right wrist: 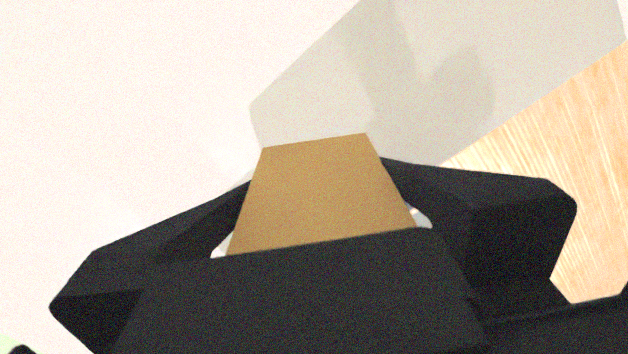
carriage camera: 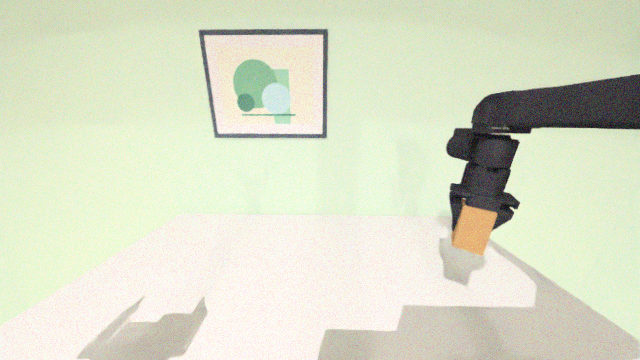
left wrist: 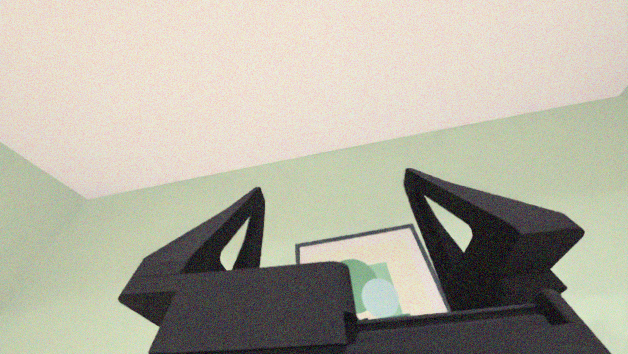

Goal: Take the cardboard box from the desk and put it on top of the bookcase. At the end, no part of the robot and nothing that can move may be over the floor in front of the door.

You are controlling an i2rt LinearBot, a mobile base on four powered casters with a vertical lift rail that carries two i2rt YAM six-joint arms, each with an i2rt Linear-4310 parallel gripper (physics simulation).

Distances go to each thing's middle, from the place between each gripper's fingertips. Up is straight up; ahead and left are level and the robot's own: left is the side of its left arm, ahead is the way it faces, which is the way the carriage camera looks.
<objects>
I see the brown cardboard box (carriage camera: 474,226) 240 mm ahead of my left hand, 640 mm to the right of it and 220 mm below it. The rest, counted from my left hand: framed picture (carriage camera: 262,83) (810 mm ahead, 70 mm to the right, 140 mm above).
I see my right gripper 3 cm below the brown cardboard box, 1 cm to the right of it and 1 cm past it. From my right hand the other things lie so: framed picture: 58 cm to the left, 56 cm ahead, 39 cm above.
</objects>
